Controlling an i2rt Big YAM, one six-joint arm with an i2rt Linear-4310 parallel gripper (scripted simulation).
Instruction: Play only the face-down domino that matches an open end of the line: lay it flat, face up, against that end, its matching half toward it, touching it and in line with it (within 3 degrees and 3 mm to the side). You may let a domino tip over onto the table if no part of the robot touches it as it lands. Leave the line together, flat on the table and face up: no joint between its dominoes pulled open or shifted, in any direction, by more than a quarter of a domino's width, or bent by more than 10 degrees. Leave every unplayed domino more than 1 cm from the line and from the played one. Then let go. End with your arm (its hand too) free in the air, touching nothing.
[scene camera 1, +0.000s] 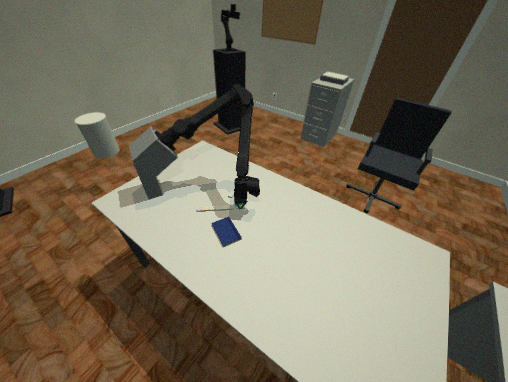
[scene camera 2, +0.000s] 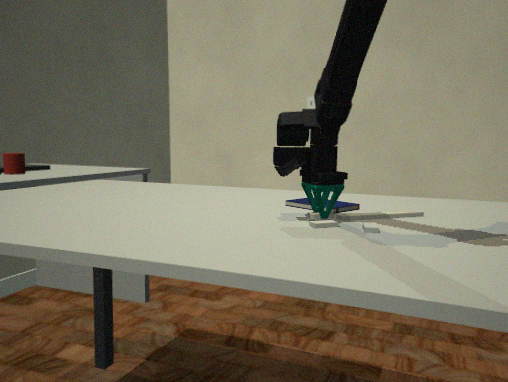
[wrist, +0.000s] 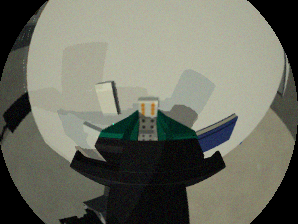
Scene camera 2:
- gripper: 321, 217
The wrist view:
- gripper: 147, 113
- book: 212, 136
